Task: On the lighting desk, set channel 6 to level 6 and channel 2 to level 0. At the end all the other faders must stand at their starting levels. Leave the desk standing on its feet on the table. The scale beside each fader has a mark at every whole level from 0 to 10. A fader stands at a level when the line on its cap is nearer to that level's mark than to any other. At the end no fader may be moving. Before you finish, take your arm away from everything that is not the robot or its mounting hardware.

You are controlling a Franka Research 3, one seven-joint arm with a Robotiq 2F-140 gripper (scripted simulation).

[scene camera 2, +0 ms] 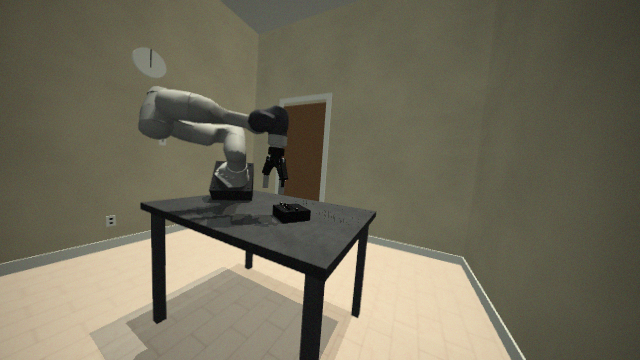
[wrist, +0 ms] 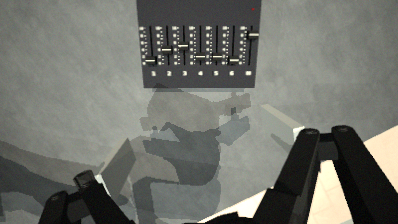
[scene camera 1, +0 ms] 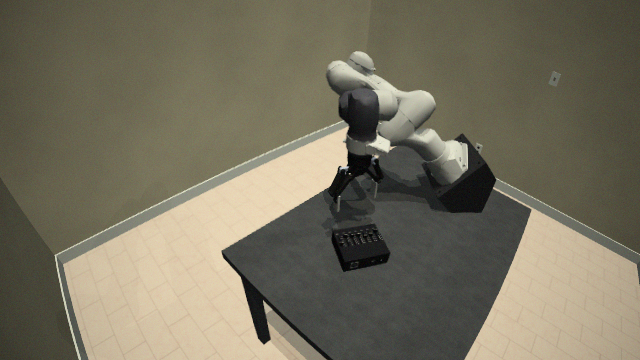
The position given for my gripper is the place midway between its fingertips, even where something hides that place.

In view: my gripper [scene camera 1: 355, 202].
My gripper shows as well in the wrist view [wrist: 196, 133].
